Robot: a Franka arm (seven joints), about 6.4 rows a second.
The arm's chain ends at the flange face. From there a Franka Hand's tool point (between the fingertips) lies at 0.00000 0.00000 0.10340 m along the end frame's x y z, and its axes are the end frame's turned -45 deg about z.
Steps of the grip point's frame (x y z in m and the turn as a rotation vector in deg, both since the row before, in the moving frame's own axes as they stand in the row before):
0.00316, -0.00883, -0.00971, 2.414, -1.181, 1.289
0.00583, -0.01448, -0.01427, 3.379, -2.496, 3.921
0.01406, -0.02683, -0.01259, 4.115, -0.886, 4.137
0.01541, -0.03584, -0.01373, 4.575, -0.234, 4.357
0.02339, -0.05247, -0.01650, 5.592, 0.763, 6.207
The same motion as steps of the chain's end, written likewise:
0.00056, -0.00685, -0.00960, 0.872, -2.542, 1.289
0.00133, -0.01298, -0.01399, 0.624, -4.154, 3.921
-0.00281, -0.02457, -0.01231, 2.283, -3.536, 4.137
-0.00853, -0.03048, -0.01340, 3.070, -3.400, 4.357
-0.01486, -0.04523, -0.01600, 4.494, -3.415, 6.207

